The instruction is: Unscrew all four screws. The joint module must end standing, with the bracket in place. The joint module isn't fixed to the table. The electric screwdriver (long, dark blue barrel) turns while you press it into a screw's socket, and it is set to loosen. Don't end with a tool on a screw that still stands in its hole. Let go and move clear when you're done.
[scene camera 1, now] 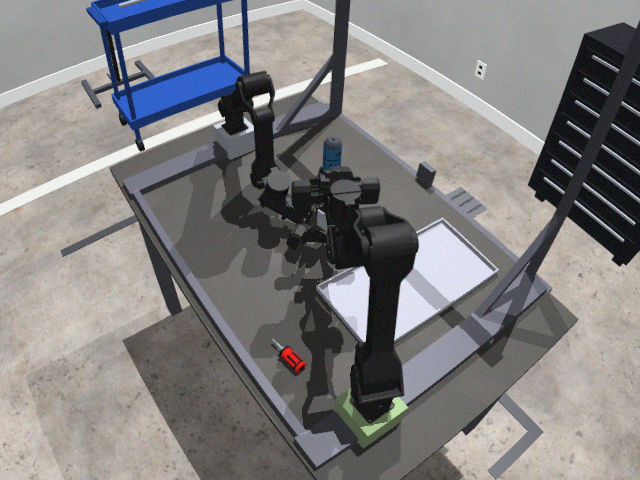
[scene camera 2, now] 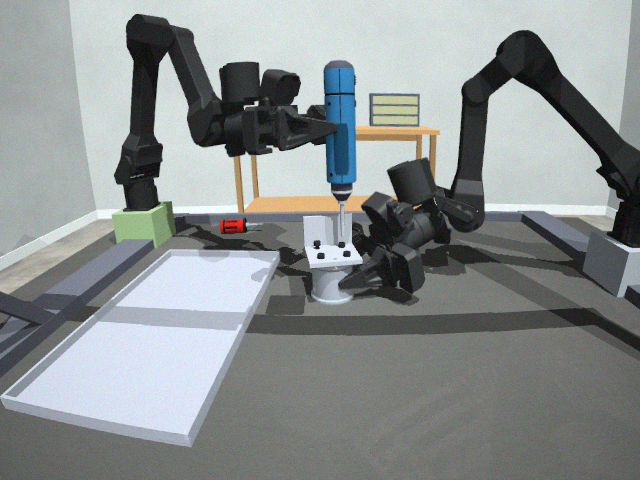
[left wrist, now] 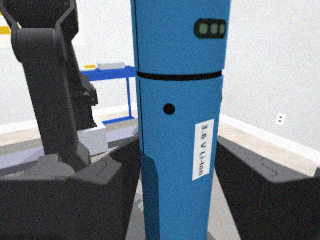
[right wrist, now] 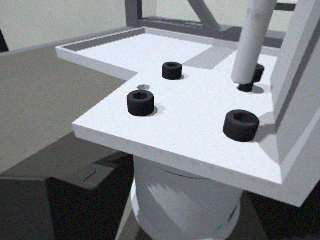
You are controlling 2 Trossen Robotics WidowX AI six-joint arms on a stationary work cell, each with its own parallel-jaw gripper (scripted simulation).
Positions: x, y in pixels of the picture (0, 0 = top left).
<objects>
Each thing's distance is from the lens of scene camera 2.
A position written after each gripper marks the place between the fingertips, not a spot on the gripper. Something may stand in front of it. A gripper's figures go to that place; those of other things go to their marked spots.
left gripper (scene camera 2: 345, 126): 0.50 m
right gripper (scene camera 2: 328, 278): 0.54 m
blue electric screwdriver (scene camera 2: 339, 78): 0.49 m
white tray (scene camera 2: 146, 356): 0.47 m
</objects>
